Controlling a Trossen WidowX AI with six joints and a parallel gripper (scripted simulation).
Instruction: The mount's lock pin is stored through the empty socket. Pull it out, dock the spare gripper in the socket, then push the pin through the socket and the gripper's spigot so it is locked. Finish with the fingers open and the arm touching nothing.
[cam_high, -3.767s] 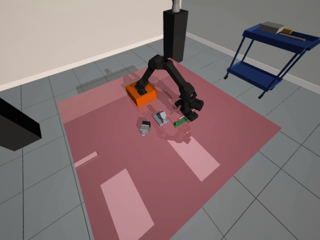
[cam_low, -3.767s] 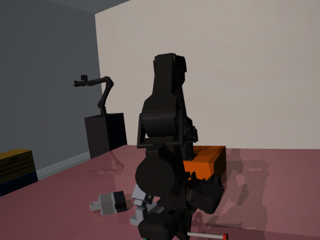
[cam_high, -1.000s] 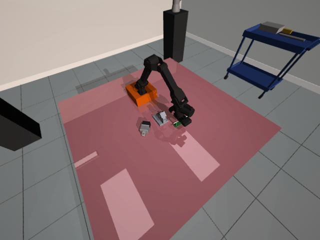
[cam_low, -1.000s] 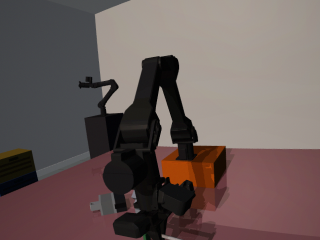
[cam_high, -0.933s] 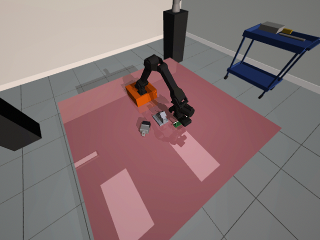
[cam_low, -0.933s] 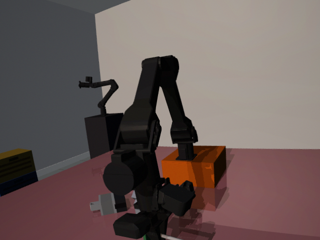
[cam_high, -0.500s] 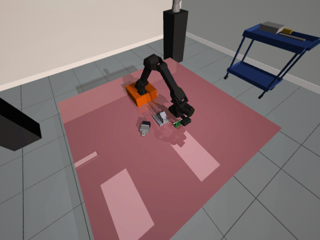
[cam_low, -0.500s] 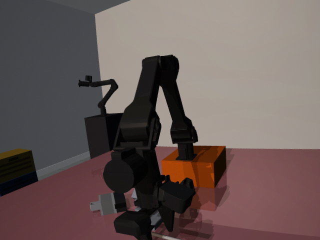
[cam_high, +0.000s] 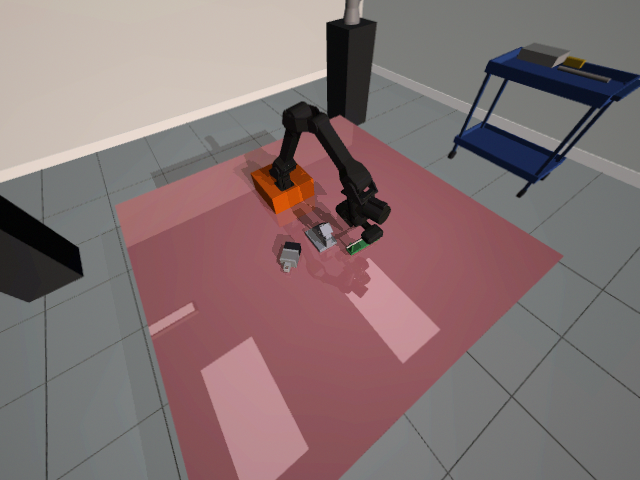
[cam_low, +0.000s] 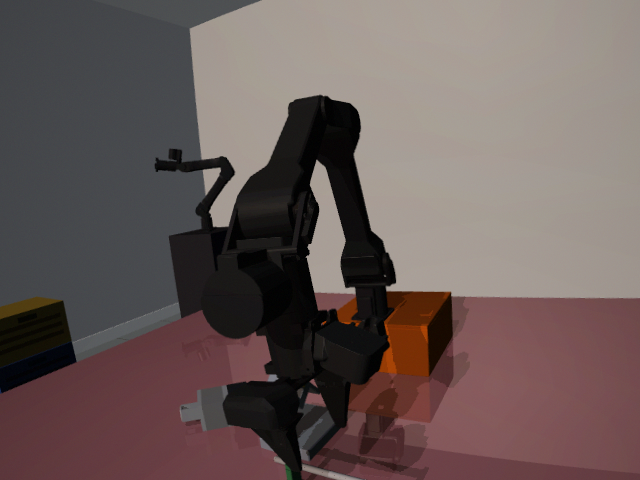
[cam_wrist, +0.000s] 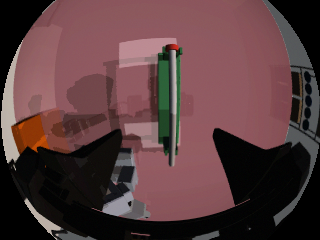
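Now: gripper tip 1 cm short of the green tray, 2 cm to the right of it and 5 cm above it. The rest, counted from my gripper tip: grey mount 10 cm behind, 9 cm to the right, 2 cm below; spare gripper 10 cm behind, 24 cm to the right, 5 cm below.
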